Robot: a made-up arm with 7 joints.
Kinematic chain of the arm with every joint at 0, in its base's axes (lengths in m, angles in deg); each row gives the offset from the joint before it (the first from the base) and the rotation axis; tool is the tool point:
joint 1: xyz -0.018 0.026 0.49 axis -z
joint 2: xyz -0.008 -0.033 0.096 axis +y
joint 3: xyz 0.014 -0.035 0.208 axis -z
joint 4: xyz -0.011 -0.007 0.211 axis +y
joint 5: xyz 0 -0.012 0.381 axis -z
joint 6: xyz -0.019 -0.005 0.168 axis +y
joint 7: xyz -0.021 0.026 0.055 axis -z
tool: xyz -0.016 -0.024 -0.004
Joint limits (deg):
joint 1: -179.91..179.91
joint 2: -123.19..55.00
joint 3: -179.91..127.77
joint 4: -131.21..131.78
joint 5: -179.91..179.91
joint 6: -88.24..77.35
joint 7: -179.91..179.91
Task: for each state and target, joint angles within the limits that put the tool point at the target. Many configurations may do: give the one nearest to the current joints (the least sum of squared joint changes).
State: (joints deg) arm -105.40 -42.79 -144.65 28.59 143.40 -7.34 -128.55
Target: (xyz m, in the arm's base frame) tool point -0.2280 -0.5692 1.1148
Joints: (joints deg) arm -103.81 -17.98 -132.69 63.16 143.49 -8.95 -129.93
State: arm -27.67 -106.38 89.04 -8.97 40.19 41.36 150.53
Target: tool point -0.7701 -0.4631 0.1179
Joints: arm -38.24 -119.10 86.82 -16.71 40.03 44.84 153.72
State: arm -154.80 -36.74 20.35 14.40 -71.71 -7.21 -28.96
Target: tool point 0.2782 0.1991 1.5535
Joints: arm -177.77 -22.11 27.48 14.46 -72.18 1.76 -25.08
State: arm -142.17 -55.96 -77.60 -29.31 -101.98 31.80 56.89
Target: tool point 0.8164 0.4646 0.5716
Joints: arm -167.55 -77.82 -66.20 -62.23 -99.77 33.40 58.32
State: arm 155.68 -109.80 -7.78 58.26 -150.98 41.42 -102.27
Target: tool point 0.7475 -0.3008 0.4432
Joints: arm 179.25 -123.19 -57.27 62.45 -148.41 47.67 -101.05
